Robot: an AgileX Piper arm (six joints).
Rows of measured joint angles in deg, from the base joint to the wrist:
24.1 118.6 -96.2 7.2 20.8 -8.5
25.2 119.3 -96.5 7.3 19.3 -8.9
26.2 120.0 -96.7 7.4 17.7 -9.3
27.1 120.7 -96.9 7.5 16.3 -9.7
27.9 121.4 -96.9 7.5 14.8 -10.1
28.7 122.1 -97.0 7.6 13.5 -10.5
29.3 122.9 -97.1 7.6 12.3 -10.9
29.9 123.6 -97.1 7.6 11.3 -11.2
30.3 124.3 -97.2 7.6 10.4 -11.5
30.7 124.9 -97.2 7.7 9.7 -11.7
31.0 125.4 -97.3 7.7 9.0 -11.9
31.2 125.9 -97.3 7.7 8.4 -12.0
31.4 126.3 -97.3 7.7 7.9 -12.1
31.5 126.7 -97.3 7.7 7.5 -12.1
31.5 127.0 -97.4 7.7 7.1 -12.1
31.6 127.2 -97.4 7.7 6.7 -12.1
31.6 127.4 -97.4 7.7 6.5 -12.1
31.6 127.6 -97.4 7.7 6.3 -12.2
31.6 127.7 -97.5 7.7 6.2 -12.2
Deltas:
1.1 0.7 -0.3 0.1 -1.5 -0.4
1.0 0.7 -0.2 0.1 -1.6 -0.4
0.9 0.7 -0.2 0.1 -1.4 -0.4
0.8 0.7 0.0 0.0 -1.5 -0.4
0.8 0.7 -0.1 0.1 -1.3 -0.4
0.6 0.8 -0.1 0.0 -1.2 -0.4
0.6 0.7 0.0 0.0 -1.0 -0.3
0.4 0.7 -0.1 0.0 -0.9 -0.3
0.4 0.6 0.0 0.1 -0.7 -0.2
0.3 0.5 -0.1 0.0 -0.7 -0.2
0.2 0.5 0.0 0.0 -0.6 -0.1
0.2 0.4 0.0 0.0 -0.5 -0.1
0.1 0.4 0.0 0.0 -0.4 0.0
0.0 0.3 -0.1 0.0 -0.4 0.0
0.1 0.2 0.0 0.0 -0.4 0.0
0.0 0.2 0.0 0.0 -0.2 0.0
0.0 0.2 0.0 0.0 -0.2 -0.1
0.0 0.1 -0.1 0.0 -0.1 0.0

